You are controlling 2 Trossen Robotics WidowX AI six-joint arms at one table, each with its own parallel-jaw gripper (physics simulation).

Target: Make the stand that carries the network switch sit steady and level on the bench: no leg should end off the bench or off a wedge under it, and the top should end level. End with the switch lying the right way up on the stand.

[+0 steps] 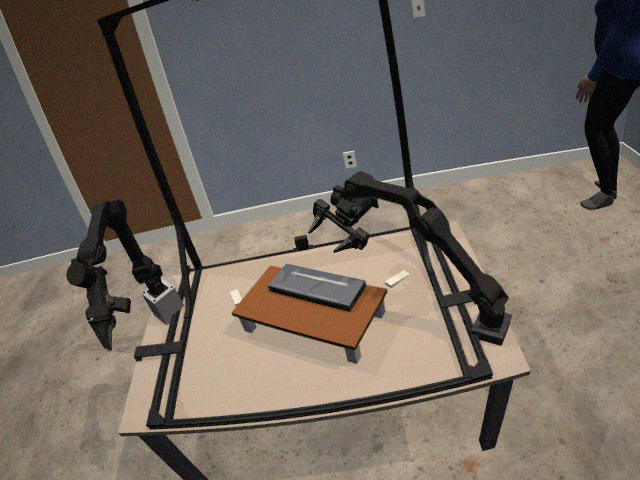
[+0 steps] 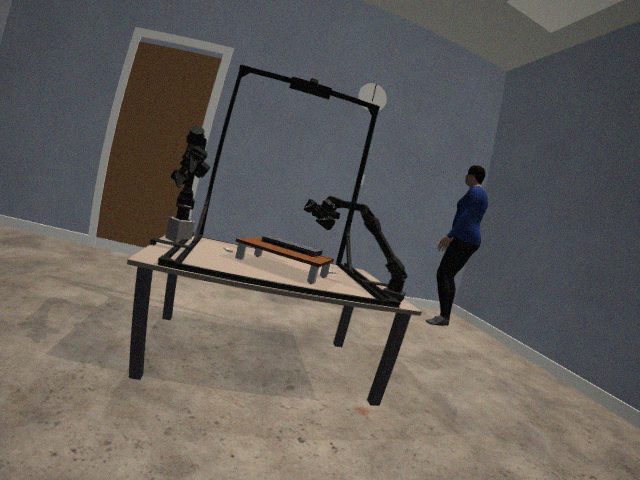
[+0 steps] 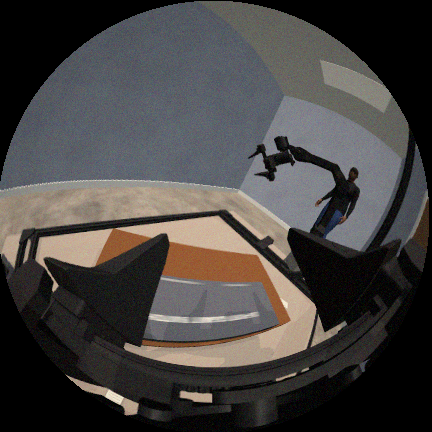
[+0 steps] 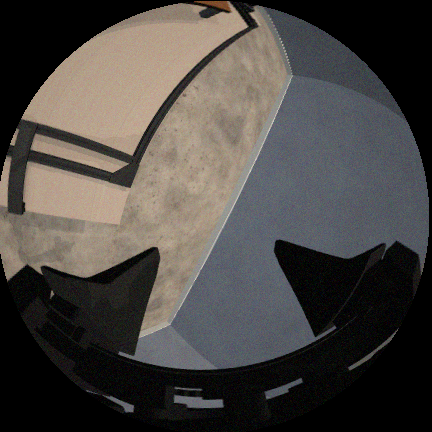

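Pixels of known places: left gripper, fingertip midpoint: (image 1: 321, 242) (image 2: 310, 214) (image 3: 229, 237); right gripper, fingertip midpoint: (image 1: 108, 349) (image 2: 184, 180) (image 3: 250, 166) (image 4: 217, 250); left arm's base, origin of the base link: (image 1: 491, 322) (image 2: 394, 290); right arm's base, origin of the base link: (image 1: 157, 290) (image 2: 181, 219).
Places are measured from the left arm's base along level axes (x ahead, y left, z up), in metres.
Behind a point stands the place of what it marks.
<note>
The stand (image 1: 305, 319) {x 0.488, y 0.241, z 0.067 m} (image 2: 249, 241) {x 0.669, y 0.285, z 0.067 m} (image 3: 200, 265) {x 0.529, y 0.235, z 0.067 m} (image 4: 217, 6) has an orange-brown top and grey legs; the visible legs rest on the bench (image 1: 268, 379) {x 0.523, y 0.424, z -0.033 m}. I cannot tell whether its top is exactly level. The grey switch (image 1: 317, 285) {x 0.515, y 0.127, z 0.094 m} (image 2: 292, 246) {x 0.497, y 0.175, z 0.088 m} (image 3: 225, 300) {x 0.561, y 0.137, z 0.094 m} lies flat on it, toward the back edge. One pale wedge (image 1: 236, 296) {x 0.856, y 0.190, z -0.026 m} (image 2: 227, 250) {x 0.836, y 0.222, z -0.027 m} lies on the bench left of the stand, another wedge (image 1: 397, 278) {x 0.369, y -0.102, z -0.026 m} (image 3: 114, 396) to its right. My left gripper (image 1: 323, 240) {x 0.479, y 0.105, z 0.252 m} (image 3: 229, 237) {x 0.479, y 0.105, z 0.252 m} is open and empty, above and behind the switch. My right gripper (image 3: 250, 166) {x 0.728, y 0.709, z 0.289 m} (image 4: 217, 250) {x 0.728, y 0.709, z 0.289 m} is open and empty, off the bench's left side.
A black frame (image 1: 310, 411) {x 0.338, y 0.466, z -0.014 m} runs around the bench top, with tall uprights (image 1: 398, 98) {x 0.429, y -0.371, z 0.505 m} at the back. A small black block (image 1: 300, 241) {x 0.781, y -0.122, z 0.012 m} sits on the back rail. A person (image 1: 610, 103) (image 2: 467, 222) stands beyond the bench at the right.
</note>
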